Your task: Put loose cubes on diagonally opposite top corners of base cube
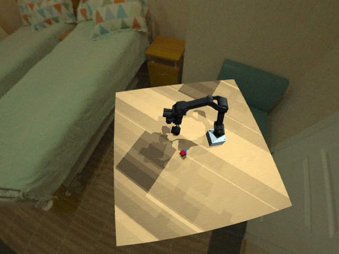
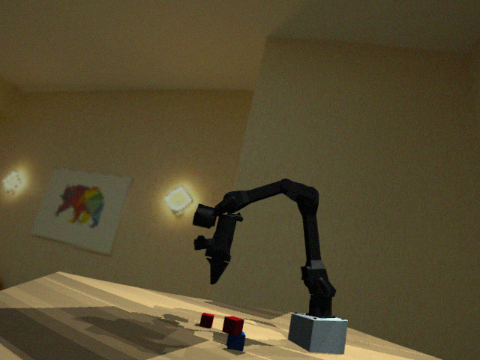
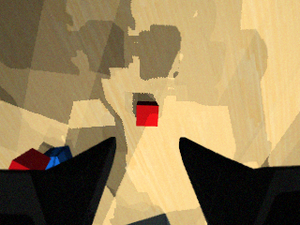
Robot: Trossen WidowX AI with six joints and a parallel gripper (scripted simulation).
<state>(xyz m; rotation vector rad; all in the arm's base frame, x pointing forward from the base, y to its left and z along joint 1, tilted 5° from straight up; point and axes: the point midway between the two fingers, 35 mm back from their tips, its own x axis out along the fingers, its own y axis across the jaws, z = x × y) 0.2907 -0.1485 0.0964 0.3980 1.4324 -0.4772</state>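
Right now the blue base cube is 180 mm to the left of my gripper tip, 100 mm below it and 10 mm ahead of it.
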